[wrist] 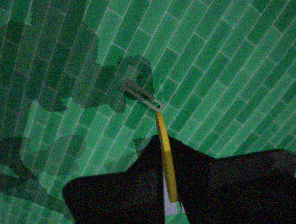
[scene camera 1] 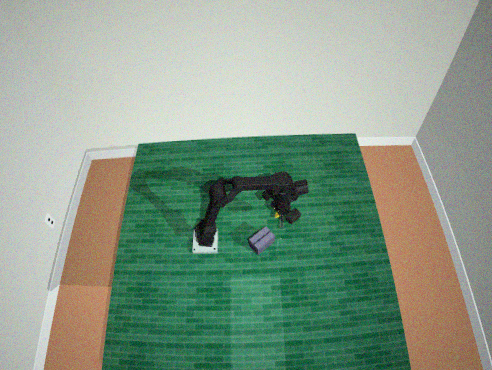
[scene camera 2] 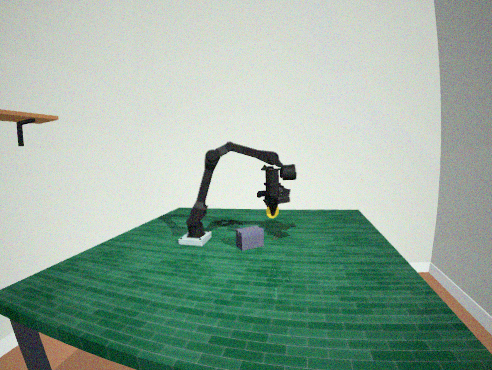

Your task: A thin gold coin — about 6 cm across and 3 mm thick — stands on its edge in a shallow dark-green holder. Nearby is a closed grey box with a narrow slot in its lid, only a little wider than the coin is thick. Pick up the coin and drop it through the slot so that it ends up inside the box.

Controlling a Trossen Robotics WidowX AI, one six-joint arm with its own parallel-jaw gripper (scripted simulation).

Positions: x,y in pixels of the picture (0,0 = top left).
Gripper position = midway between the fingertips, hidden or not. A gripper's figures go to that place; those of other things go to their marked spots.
Labels:
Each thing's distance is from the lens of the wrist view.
my gripper (wrist: 160,138): 0.11 m
coin (wrist: 168,167): 0.06 m

